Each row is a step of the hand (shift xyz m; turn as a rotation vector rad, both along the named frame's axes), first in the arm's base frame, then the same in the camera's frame.
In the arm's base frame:
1: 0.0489 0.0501 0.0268 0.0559 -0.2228 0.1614
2: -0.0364 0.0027 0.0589 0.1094 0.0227 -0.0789
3: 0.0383 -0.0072 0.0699 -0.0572 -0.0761 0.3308
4: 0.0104 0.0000 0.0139 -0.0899 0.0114 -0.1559
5: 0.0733 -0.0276 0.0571 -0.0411 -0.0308 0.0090
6: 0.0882 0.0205 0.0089 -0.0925 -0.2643 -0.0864
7: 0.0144 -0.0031 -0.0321 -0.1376 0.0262 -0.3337
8: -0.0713 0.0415 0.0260 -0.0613 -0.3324 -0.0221
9: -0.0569 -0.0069 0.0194 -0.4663 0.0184 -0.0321
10: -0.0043 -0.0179 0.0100 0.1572 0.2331 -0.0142
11: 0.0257 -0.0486 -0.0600 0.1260 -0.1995 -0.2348
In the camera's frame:
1: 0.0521 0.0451 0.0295 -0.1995 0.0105 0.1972
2: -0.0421 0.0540 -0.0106 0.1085 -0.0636 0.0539
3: -0.0134 0.0513 0.0599 -0.2233 0.2414 0.1017
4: -0.0001 0.0107 0.0136 0.0241 -0.1166 -0.1354
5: -0.0041 0.0266 0.0931 -0.0485 -0.0054 -0.0183
6: 0.0591 0.0107 0.0683 -0.2079 -0.2065 0.0023
7: 0.0188 -0.0298 0.0019 0.0825 -0.2535 -0.2447
8: -0.0190 0.0504 -0.0677 -0.2674 -0.1920 0.0797
9: -0.0439 0.0176 -0.0378 -0.2258 0.0241 -0.4090
10: -0.0196 -0.0009 0.0074 0.2617 0.0997 0.0290
11: 0.0031 -0.0787 0.0204 0.0192 -0.3153 0.1051

